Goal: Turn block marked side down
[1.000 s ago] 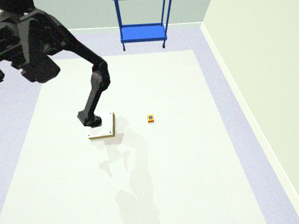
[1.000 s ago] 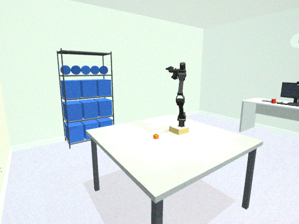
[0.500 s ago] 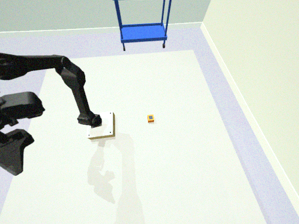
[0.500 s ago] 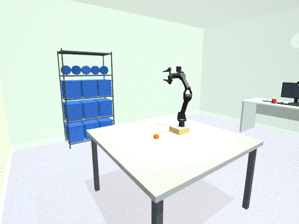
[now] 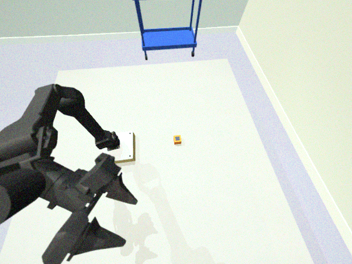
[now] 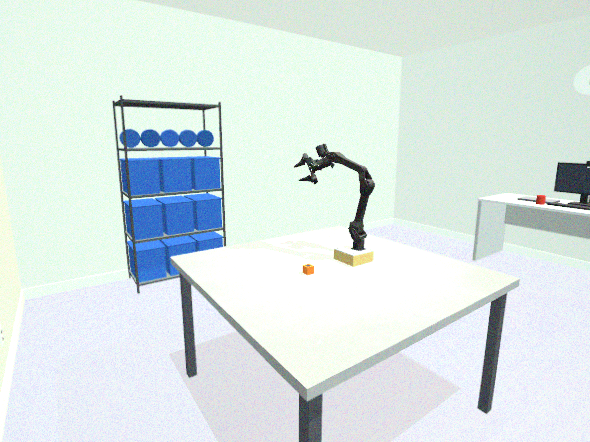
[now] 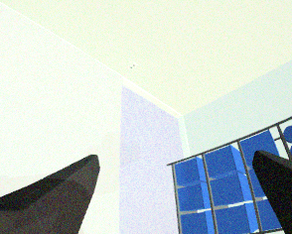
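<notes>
Right now my gripper tip is 190 mm short of the orange block, 300 mm to the right of it and 440 mm above it.
</notes>
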